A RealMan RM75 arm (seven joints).
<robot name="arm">
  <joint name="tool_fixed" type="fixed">
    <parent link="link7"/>
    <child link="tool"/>
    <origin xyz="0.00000 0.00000 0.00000" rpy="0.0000 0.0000 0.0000"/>
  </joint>
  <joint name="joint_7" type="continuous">
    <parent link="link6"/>
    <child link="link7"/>
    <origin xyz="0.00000 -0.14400 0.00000" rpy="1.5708 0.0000 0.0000"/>
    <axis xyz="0 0 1"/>
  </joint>
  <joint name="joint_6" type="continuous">
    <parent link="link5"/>
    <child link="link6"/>
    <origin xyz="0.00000 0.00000 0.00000" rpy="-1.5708 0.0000 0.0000"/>
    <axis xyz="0 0 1"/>
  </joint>
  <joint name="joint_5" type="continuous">
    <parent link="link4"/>
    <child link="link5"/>
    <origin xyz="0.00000 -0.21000 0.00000" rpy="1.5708 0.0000 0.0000"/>
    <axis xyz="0 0 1"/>
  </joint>
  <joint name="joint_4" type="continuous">
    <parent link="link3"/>
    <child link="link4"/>
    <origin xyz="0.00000 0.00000 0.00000" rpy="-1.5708 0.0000 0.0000"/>
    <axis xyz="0 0 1"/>
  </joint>
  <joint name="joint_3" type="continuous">
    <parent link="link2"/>
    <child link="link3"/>
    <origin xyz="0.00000 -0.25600 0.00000" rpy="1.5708 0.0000 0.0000"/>
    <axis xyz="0 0 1"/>
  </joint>
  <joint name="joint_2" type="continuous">
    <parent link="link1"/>
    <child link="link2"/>
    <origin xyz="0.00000 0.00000 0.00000" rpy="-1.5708 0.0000 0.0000"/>
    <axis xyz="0 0 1"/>
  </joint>
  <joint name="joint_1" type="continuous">
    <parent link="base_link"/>
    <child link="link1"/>
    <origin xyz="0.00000 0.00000 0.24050" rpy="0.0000 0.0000 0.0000"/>
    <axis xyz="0 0 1"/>
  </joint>
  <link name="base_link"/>
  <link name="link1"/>
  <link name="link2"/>
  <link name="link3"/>
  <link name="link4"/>
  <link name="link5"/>
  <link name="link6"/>
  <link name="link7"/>
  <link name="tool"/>
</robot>
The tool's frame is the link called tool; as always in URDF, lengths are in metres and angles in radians. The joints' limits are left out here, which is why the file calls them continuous.
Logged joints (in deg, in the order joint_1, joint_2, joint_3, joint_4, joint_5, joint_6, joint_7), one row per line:
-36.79, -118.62, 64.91, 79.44, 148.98, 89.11, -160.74
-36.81, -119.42, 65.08, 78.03, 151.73, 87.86, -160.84
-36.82, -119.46, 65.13, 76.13, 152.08, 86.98, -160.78
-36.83, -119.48, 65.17, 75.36, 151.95, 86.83, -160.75
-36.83, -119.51, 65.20, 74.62, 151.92, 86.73, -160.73
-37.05, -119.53, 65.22, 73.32, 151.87, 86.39, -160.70
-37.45, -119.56, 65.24, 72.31, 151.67, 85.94, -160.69
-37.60, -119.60, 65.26, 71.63, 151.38, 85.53, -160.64
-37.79, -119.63, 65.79, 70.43, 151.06, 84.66, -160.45
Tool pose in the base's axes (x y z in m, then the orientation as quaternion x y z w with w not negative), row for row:
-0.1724, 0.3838, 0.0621, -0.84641, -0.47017, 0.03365, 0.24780
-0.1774, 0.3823, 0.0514, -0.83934, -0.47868, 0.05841, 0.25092
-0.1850, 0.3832, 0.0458, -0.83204, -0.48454, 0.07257, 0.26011
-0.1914, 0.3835, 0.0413, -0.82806, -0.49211, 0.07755, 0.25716
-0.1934, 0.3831, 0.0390, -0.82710, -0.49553, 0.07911, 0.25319
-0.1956, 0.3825, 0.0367, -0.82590, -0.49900, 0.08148, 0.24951
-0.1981, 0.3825, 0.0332, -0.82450, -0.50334, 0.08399, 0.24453
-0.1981, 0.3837, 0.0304, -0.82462, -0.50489, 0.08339, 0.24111
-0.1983, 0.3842, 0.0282, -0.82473, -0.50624, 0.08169, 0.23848
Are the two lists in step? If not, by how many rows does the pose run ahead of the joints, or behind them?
The pose runs 1 row behind the joints: the pose in row i belongs to the joints in row i - 1.
